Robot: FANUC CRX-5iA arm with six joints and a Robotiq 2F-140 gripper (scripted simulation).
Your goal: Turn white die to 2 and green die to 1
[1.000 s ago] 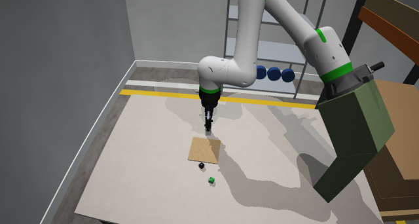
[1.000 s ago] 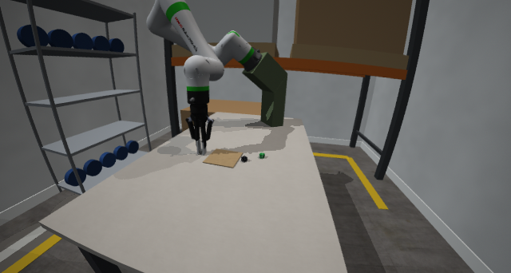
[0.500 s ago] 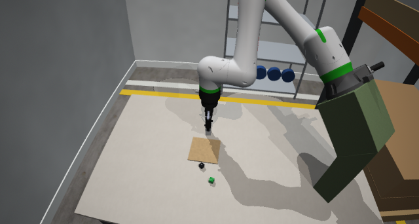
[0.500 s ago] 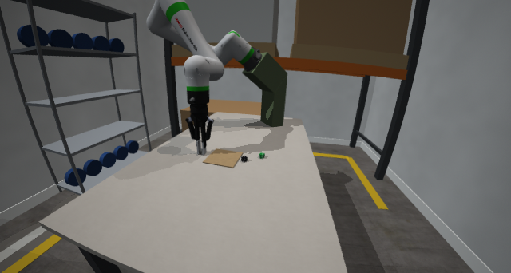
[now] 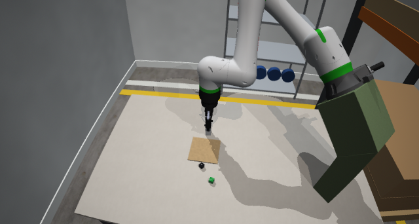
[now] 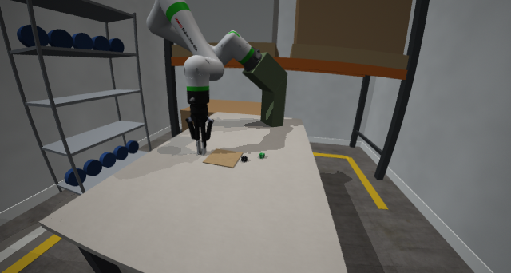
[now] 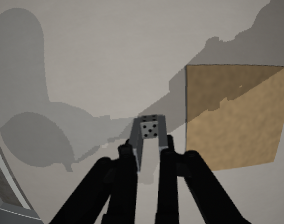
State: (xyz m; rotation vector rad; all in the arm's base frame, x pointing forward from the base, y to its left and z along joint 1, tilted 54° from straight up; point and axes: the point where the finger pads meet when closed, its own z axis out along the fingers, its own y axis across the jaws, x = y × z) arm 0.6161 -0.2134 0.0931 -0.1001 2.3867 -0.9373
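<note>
Now: hand 4 cm short of the black die, 20 cm to the right of it and 3 cm above it. From my hand the other things lie so: mat (2 cm ahead, 11 cm to the left, 3 cm below); then green die (28 cm to the left, 3 cm below); then white die (3 cm below).
</note>
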